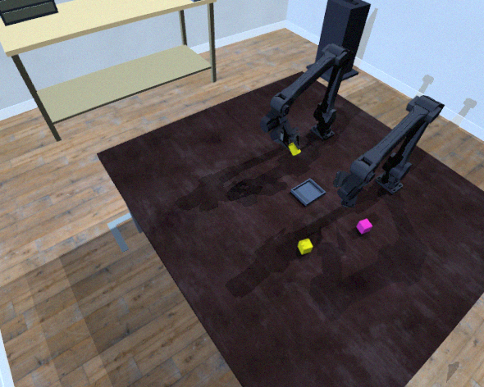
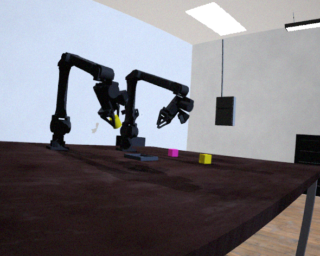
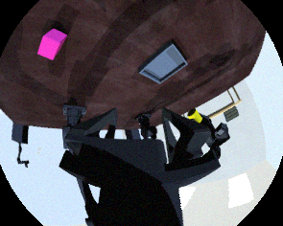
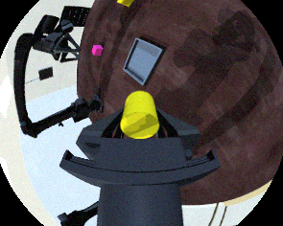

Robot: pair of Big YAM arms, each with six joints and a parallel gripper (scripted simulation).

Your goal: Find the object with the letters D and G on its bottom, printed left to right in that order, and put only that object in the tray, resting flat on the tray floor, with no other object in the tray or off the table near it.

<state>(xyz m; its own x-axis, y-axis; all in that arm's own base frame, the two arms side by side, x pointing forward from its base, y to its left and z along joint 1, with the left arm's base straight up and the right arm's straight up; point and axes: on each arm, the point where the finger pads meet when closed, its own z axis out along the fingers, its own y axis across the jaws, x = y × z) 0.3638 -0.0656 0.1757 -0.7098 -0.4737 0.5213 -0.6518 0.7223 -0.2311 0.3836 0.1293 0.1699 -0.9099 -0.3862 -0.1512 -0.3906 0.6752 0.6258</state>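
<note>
My right hand is 2 cm short of the grey tray, 16 cm to the right of it and 16 cm above it. The rest, counted from my right hand: magenta cube 5 cm behind, 46 cm to the left, 15 cm below.
</note>
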